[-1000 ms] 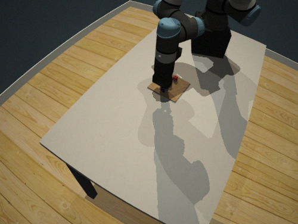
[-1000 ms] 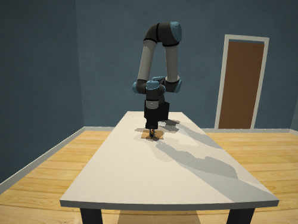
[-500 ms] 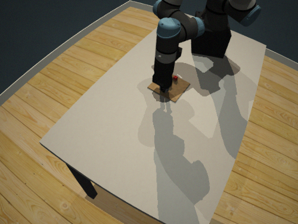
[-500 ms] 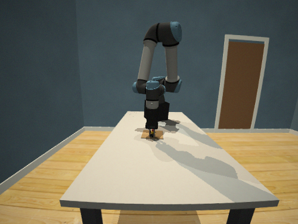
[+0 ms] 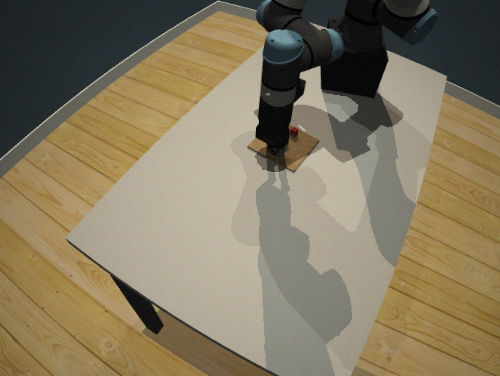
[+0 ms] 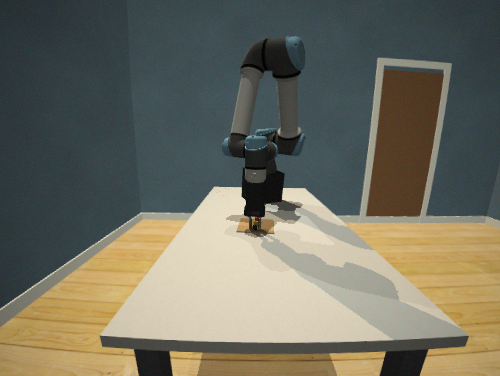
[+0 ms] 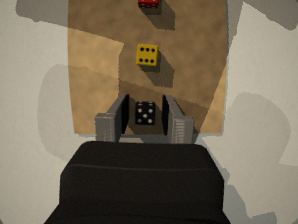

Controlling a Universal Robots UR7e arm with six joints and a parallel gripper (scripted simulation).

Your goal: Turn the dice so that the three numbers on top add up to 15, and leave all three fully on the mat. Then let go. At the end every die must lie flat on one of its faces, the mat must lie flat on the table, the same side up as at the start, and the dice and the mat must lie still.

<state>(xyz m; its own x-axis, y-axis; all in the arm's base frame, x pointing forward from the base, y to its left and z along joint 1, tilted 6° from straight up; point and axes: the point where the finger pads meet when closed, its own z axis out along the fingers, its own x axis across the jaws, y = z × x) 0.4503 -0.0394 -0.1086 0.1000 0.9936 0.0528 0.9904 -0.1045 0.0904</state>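
Now: hand 10 mm above the black die. Round my hand: yellow die: 40 mm behind, 10 mm below; then red die: 90 mm behind, 10 mm to the left, 10 mm below; then brown mat: 40 mm behind, 20 mm below.
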